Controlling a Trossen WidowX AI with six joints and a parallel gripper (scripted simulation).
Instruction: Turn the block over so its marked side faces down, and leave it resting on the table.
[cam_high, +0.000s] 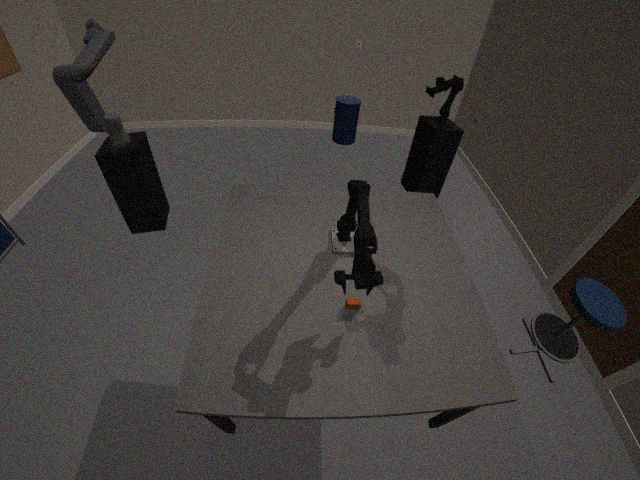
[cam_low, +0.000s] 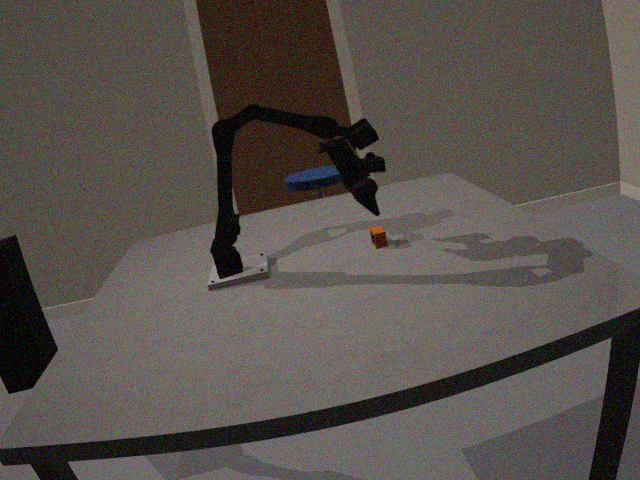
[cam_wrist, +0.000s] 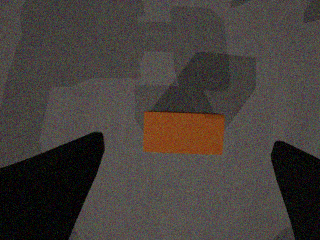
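My gripper tip is 70 mm above the orange block and 10 mm past it.
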